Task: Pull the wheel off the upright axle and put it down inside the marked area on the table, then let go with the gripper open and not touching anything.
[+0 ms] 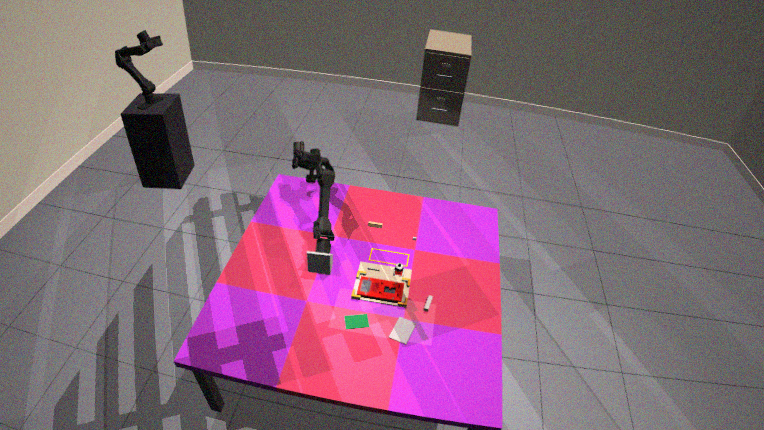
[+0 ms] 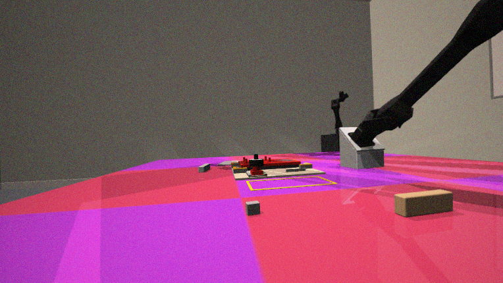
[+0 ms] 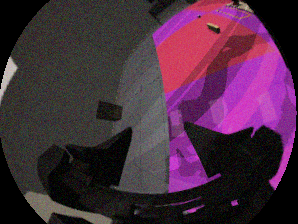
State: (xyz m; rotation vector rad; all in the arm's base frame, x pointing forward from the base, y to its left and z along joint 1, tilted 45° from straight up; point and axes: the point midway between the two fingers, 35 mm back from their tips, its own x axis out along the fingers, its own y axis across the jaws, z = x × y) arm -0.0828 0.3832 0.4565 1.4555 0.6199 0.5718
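The grey cube is 50 cm ahead of my gripper tip, 39 cm to the right of it and 12 cm below it. Round my gripper tip: wheel 42 cm ahead, 63 cm to the right, 9 cm below; tan block 30 cm ahead, 31 cm to the right, 11 cm below; green tile 23 cm ahead, 92 cm to the right, 13 cm below.
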